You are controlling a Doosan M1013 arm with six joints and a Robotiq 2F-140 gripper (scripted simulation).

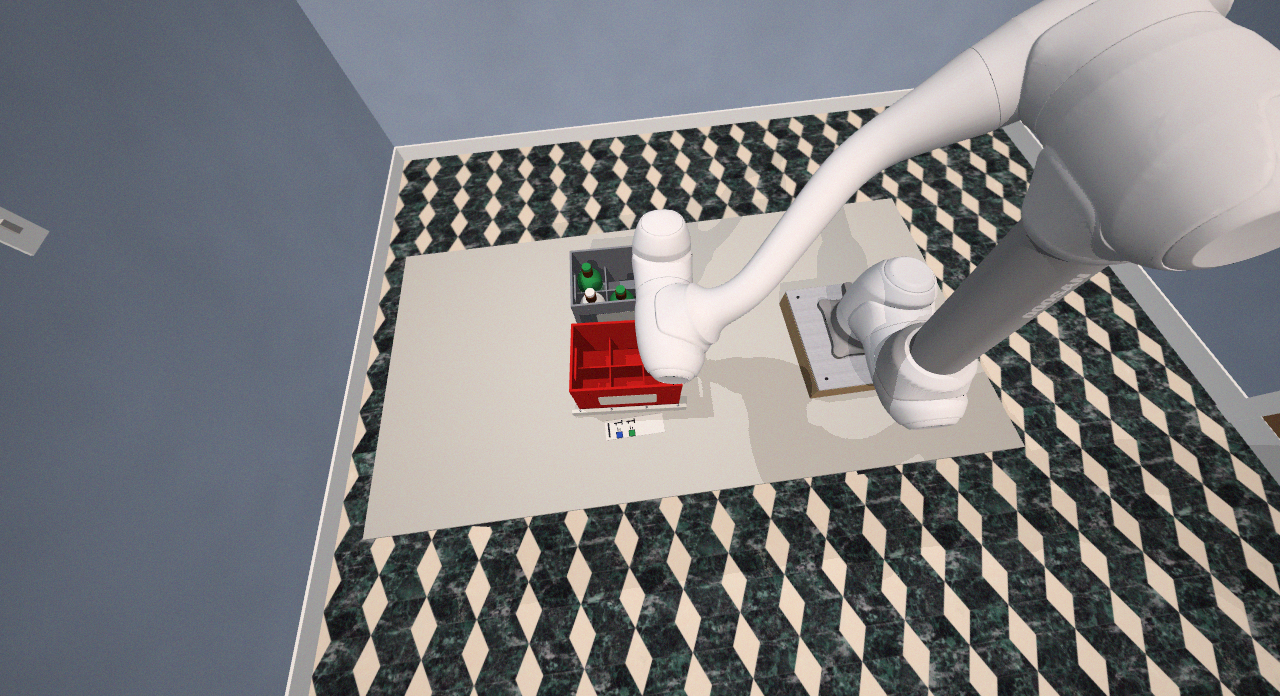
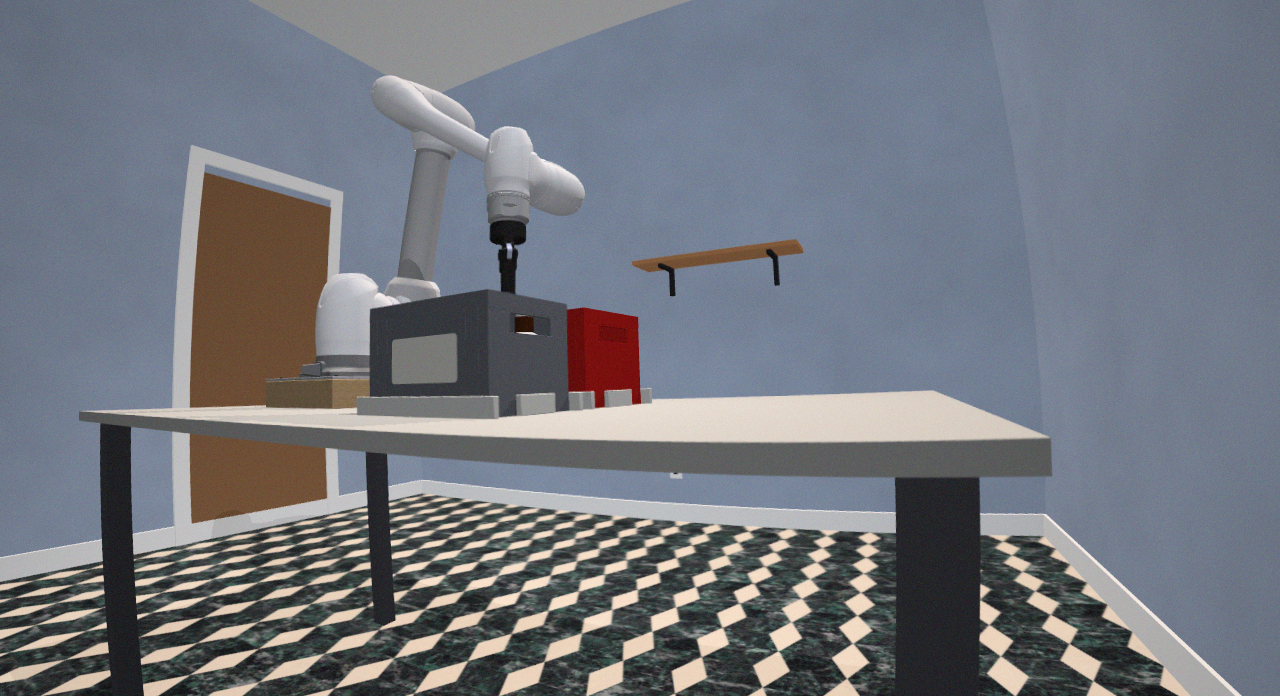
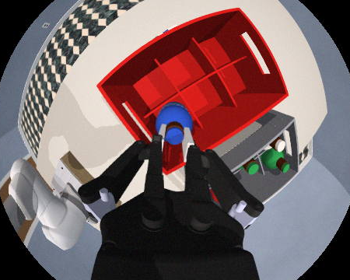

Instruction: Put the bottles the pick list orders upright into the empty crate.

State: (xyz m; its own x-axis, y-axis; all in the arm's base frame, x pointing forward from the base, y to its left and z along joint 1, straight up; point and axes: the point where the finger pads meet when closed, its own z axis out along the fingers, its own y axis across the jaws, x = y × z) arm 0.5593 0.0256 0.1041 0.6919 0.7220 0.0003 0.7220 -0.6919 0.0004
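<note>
Now: hand 80 mm above the blue-label bottle. From my hand the other things lie so: white-label bottle: 180 mm ahead, 150 mm to the right, 90 mm below; then red crate: 90 mm below, 90 mm ahead, 50 mm to the left; then grey crate: 200 mm to the right, 90 mm below, 90 mm ahead.
</note>
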